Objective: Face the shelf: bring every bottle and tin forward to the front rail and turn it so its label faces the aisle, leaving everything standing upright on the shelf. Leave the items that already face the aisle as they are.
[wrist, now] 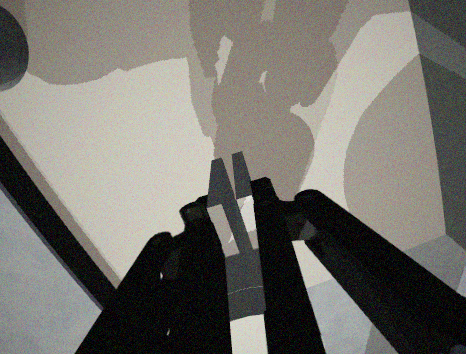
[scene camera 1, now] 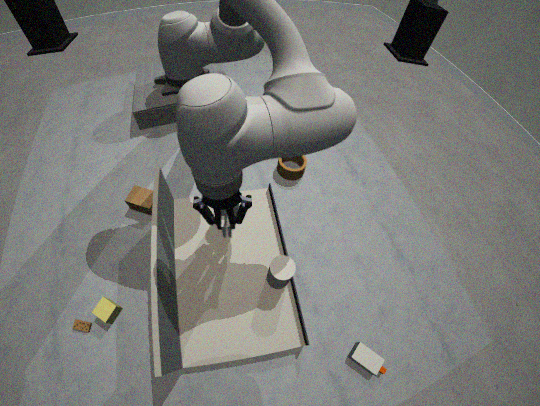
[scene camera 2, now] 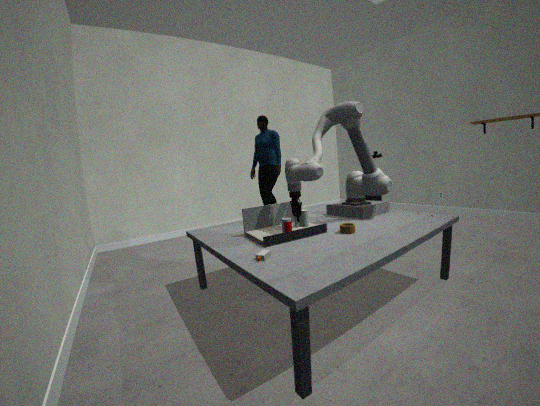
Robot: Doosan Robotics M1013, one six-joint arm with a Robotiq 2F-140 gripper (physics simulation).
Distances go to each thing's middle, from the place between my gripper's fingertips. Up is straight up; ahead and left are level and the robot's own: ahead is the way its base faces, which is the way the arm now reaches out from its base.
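I find the beige shelf board (scene camera 1: 227, 311) 30 mm below my hand and 100 mm ahead of it. The shelf back wall (scene camera 1: 165, 325) is 50 mm above my hand, 110 mm ahead of it and 150 mm to the right of it, while a rail (wrist: 30, 203) sits 10 mm below my hand, 80 mm ahead of it and 150 mm to the left of it. And there is the white box (scene camera 1: 363, 356), 30 mm below my hand, 330 mm to the left of it and 370 mm ahead of it.
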